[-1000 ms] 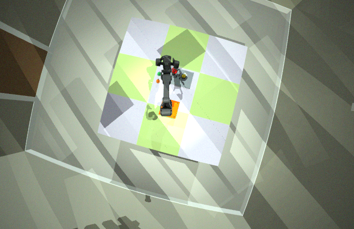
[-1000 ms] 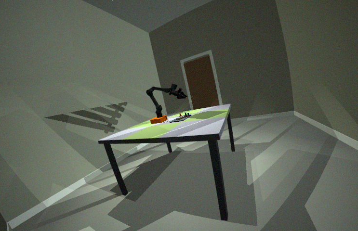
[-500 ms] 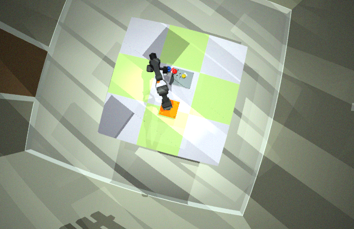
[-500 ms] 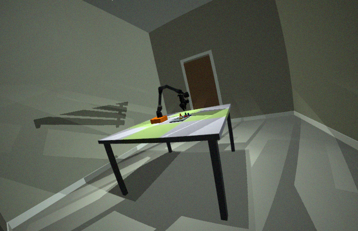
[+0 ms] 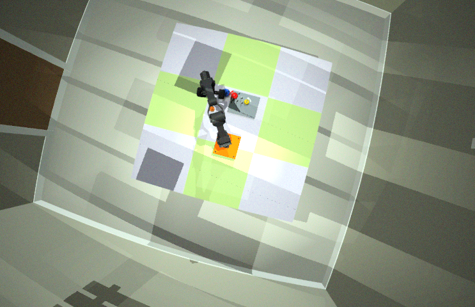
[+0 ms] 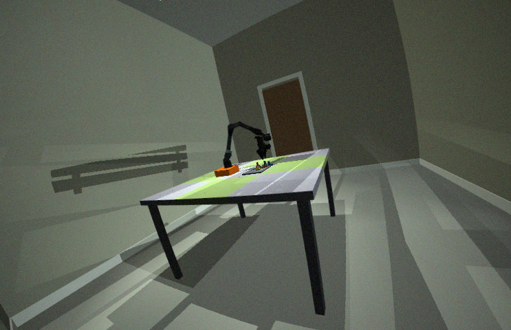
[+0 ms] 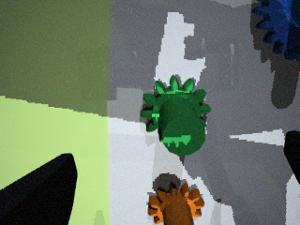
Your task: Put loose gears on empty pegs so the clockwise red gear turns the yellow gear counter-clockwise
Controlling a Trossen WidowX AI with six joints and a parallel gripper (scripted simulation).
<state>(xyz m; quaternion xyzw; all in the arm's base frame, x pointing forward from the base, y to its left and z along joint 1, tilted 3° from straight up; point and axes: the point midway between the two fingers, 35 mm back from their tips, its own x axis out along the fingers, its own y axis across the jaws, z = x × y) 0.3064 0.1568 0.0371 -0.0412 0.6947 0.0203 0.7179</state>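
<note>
The green gear is 4 cm below my gripper tip. The rest, counted from my gripper tip: red gear (15 cm to the right, 5 cm ahead, 4 cm below); then blue gear (8 cm to the right, 6 cm ahead, 4 cm below); then orange gear (8 cm behind, 4 cm below, 1 cm to the right).
</note>
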